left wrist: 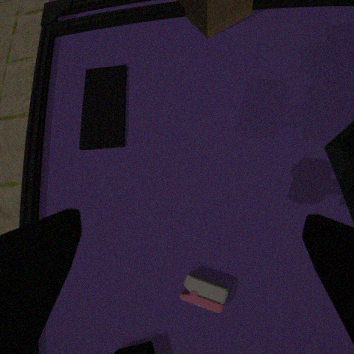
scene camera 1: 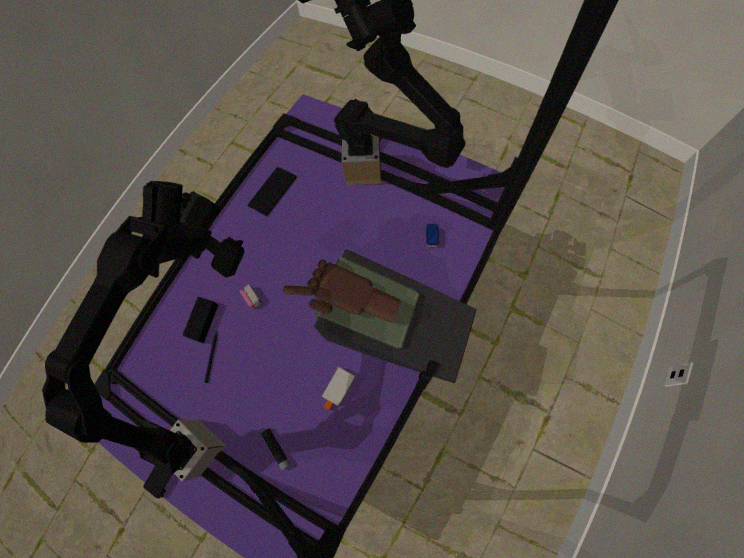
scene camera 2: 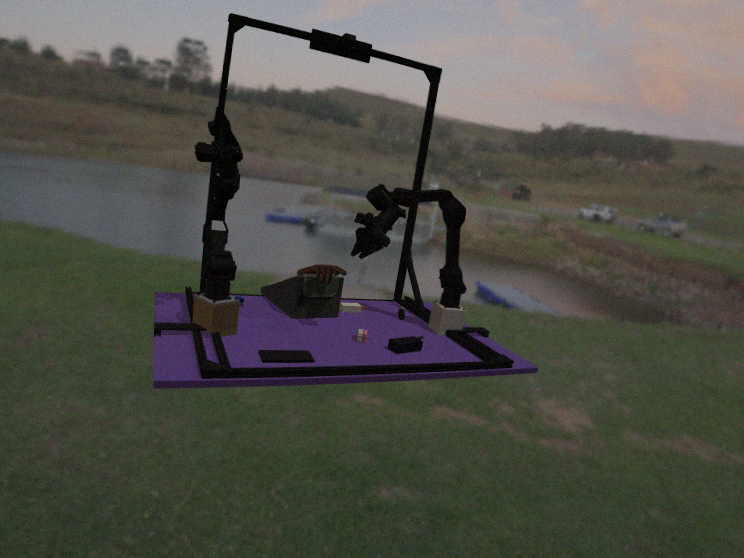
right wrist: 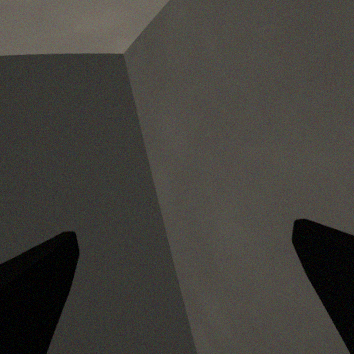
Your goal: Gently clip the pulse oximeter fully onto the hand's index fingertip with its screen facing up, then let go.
My left gripper (scene camera 1: pixel 226 231) is open, with nothing in its grasp. My right gripper (scene camera 2: pixel 221 114) is open, with nothing in its grasp. A white and orange object (scene camera 1: pixel 341 382) rests on the table. Further things: a pulse oximeter (left wrist: pixel 203 292) and a dark platform (scene camera 1: pixel 440 327).
My left gripper also shows in the left wrist view (left wrist: pixel 194 223) and in scene camera 2 (scene camera 2: pixel 355 256). My right gripper shows as well in the right wrist view (right wrist: pixel 186 236). The dark platform shows as well in scene camera 2 (scene camera 2: pixel 287 295). The right wrist view misses the pulse oximeter: it is out of frame. The left wrist view misses the white and orange object: it is out of frame.
